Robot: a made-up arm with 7 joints. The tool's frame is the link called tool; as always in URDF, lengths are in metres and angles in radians. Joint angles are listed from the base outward. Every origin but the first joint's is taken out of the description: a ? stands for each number. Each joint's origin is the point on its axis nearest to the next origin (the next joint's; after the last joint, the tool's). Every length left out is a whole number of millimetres.
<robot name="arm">
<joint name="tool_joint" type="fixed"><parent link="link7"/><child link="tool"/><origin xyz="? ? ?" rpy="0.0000 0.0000 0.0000"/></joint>
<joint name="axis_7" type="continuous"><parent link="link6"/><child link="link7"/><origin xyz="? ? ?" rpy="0.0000 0.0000 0.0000"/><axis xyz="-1 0 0"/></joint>
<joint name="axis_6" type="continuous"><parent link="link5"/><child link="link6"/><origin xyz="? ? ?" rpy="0.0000 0.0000 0.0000"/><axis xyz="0 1 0"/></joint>
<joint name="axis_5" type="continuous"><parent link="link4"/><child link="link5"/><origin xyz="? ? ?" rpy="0.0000 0.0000 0.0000"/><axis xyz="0 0 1"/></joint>
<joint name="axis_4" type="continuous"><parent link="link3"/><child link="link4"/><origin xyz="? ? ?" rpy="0.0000 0.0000 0.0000"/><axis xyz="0 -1 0"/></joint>
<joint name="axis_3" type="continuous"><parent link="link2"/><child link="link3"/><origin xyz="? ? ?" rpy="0.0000 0.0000 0.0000"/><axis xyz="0 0 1"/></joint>
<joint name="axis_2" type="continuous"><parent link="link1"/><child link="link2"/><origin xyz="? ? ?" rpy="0.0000 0.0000 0.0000"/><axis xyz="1 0 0"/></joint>
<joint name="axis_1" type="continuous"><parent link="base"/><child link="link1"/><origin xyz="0.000 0.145 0.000" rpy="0.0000 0.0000 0.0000"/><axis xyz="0 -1 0"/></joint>
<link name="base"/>
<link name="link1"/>
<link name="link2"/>
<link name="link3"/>
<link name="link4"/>
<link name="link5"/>
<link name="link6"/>
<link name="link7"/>
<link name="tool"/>
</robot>
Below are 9 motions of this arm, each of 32 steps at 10 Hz.
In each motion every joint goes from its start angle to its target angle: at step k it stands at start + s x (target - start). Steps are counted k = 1, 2, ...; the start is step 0. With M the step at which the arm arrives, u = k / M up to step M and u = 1 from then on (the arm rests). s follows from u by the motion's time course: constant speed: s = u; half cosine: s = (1 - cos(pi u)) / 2; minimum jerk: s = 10 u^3 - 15 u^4 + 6 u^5.
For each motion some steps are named. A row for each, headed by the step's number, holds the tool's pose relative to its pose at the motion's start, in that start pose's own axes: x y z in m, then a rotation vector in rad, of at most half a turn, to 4 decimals.
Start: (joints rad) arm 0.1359 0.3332 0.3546 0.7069 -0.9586 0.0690 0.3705
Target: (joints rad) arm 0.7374 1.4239 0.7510 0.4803 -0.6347 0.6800 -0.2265
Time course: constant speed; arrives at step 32
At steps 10, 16, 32:
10: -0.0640 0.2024 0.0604 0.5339 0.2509 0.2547
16: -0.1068 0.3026 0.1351 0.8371 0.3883 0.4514
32: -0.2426 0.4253 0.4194 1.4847 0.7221 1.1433

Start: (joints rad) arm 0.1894 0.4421 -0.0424 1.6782 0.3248 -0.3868 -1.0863
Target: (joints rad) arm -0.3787 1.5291 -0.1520 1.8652 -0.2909 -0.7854 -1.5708
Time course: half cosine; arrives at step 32
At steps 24, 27, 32:
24: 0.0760 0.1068 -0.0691 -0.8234 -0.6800 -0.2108
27: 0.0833 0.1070 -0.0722 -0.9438 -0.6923 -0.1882
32: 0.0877 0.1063 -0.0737 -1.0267 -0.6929 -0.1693

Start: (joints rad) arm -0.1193 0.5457 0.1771 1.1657 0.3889 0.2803 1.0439
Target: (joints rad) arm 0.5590 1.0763 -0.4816 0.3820 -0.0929 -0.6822 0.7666
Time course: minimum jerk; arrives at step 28
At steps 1, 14, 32:
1: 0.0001 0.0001 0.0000 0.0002 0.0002 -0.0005
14: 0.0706 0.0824 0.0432 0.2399 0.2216 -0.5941
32: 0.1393 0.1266 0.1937 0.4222 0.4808 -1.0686

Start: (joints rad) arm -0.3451 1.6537 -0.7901 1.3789 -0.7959 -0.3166 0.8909
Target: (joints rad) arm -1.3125 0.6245 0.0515 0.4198 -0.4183 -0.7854 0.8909
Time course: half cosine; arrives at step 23
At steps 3, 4, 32:
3: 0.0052 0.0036 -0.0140 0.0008 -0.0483 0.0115
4: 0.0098 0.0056 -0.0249 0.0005 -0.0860 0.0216
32: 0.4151 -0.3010 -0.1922 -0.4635 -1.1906 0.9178

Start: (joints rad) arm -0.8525 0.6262 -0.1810 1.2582 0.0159 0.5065 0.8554
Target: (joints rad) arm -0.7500 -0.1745 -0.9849 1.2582 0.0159 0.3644 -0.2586
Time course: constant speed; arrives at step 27
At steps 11, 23, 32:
11: 0.0634 -0.1576 -0.1268 0.0249 -0.1521 -0.1233
23: 0.1592 -0.3627 -0.1649 0.0756 -0.4589 -0.2186
32: 0.1898 -0.4311 -0.1533 0.0960 -0.5880 -0.2260

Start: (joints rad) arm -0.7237 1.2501 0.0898 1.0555 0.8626 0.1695 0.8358
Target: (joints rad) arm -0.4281 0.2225 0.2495 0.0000 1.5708 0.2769 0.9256
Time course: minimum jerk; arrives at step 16
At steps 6, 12, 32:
6: -0.1333 -0.0142 -0.0301 0.0688 -0.2153 0.5377
12: -0.3525 -0.2778 -0.1751 0.1871 -0.4878 1.7337
32: -0.3628 -0.3457 -0.1964 0.2164 -0.4828 1.9214

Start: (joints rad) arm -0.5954 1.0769 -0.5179 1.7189 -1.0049 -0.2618 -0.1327
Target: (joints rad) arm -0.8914 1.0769 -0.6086 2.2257 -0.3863 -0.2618 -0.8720
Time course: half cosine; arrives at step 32
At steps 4, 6, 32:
4: 0.0064 0.0013 -0.0004 0.0406 -0.0147 0.0284
6: 0.0141 0.0030 -0.0006 0.0894 -0.0315 0.0639
32: 0.1533 0.0615 0.0255 0.9125 -0.0607 0.9573

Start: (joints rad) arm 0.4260 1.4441 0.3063 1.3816 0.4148 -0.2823 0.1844
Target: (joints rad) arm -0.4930 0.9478 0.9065 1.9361 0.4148 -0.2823 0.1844
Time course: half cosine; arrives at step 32
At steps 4, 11, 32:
4: -0.0004 -0.0100 0.0017 -0.0130 -0.0072 0.0174
11: -0.0005 -0.0623 0.0215 -0.0756 -0.0345 0.1146
32: 0.0347 -0.1360 0.1496 -0.1810 0.0338 0.2727

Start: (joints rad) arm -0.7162 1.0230 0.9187 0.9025 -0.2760 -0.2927 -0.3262
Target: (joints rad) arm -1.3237 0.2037 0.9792 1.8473 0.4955 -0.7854 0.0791
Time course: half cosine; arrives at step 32
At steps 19, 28, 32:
19: 0.0131 -0.0228 0.1982 -0.2621 -0.2215 0.6004
28: 0.0409 0.0187 0.2818 -0.2535 -0.3150 0.8327
32: 0.0455 0.0252 0.2904 -0.2468 -0.3269 0.8558

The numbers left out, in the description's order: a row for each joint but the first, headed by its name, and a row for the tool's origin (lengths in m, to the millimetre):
tool: 0.000 0.000 0.000
axis_7: 0.000 0.000 0.000
axis_6: 0.000 0.000 0.000
axis_5: 0.000 0.000 -0.290
axis_4: 0.000 0.000 0.000
axis_3: 0.000 0.000 -0.308
axis_2: 0.000 0.000 0.000

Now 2 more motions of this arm.
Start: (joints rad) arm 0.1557 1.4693 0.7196 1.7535 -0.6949 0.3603 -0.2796
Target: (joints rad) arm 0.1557 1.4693 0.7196 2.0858 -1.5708 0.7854 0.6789
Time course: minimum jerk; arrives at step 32
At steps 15, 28, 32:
15: 0.0294 0.0301 0.0063 -0.1475 0.0715 -0.3016
28: 0.0615 0.0683 0.0216 -0.1968 0.3386 -0.4890
32: 0.0624 0.0694 0.0222 -0.1964 0.3479 -0.4904

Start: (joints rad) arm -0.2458 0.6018 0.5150 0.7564 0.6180 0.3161 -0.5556
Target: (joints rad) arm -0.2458 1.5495 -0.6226 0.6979 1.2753 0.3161 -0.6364
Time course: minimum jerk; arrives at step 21
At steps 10, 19, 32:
10: 0.1252 0.0334 0.0004 0.0706 -0.2317 -0.2904
19: 0.2582 0.1366 0.0261 0.4142 -0.3861 -0.6027
32: 0.2602 0.1386 0.0268 0.4209 -0.3875 -0.6060

